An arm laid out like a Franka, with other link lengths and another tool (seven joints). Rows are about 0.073 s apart.
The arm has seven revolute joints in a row. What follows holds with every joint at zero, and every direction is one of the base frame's.
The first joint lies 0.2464 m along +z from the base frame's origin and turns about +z.
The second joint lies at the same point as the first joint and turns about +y.
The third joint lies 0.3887 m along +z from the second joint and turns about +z.
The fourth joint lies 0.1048 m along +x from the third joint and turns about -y.
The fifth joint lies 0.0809 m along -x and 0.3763 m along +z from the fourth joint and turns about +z.
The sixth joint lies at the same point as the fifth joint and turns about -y.
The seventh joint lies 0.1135 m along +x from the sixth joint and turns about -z.
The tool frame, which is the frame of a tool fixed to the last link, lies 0.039 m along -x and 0.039 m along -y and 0.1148 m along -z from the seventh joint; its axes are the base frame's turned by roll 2.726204, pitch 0 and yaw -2.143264 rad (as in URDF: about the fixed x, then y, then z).
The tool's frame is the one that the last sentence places.
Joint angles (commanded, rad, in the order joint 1, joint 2, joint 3, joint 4, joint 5, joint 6, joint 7), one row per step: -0.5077 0.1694 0.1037 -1.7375 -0.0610 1.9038 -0.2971; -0.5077 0.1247 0.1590 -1.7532 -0.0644 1.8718 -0.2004; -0.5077 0.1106 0.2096 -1.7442 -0.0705 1.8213 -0.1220; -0.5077 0.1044 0.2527 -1.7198 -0.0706 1.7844 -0.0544; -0.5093 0.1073 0.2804 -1.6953 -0.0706 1.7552 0.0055; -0.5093 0.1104 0.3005 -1.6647 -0.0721 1.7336 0.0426; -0.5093 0.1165 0.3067 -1.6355 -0.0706 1.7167 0.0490; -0.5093 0.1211 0.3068 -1.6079 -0.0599 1.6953 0.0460; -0.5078 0.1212 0.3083 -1.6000 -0.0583 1.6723 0.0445; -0.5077 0.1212 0.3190 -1.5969 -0.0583 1.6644 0.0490; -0.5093 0.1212 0.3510 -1.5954 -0.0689 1.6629 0.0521; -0.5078 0.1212 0.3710 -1.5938 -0.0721 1.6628 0.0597
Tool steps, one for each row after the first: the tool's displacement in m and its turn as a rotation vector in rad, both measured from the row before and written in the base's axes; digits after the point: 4 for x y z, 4 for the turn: -0.0027 0.0401 0.0184 -0.0024 -0.0009 -0.0418; 0.0019 0.0327 0.0094 0.0027 0.0234 -0.0287; 0.0042 0.0269 0.0126 0.0007 0.0023 -0.0268; 0.0031 0.0162 0.0077 0.0017 0.0039 -0.0357; 0.0038 0.0114 0.0109 -0.0020 -0.0079 -0.0185; 0.0032 0.0023 0.0085 0.0020 -0.0075 -0.0021; 0.0014 -0.0002 0.0079 0.0112 -0.0040 -0.0003; -0.0014 0.0020 0.0019 0.0047 0.0145 0.0035; 0.0009 0.0062 0.0010 0.0018 0.0040 0.0060; 0.0040 0.0156 0.0015 -0.0071 -0.0001 0.0285; 0.0026 0.0118 0.0012 -0.0016 -0.0024 0.0141
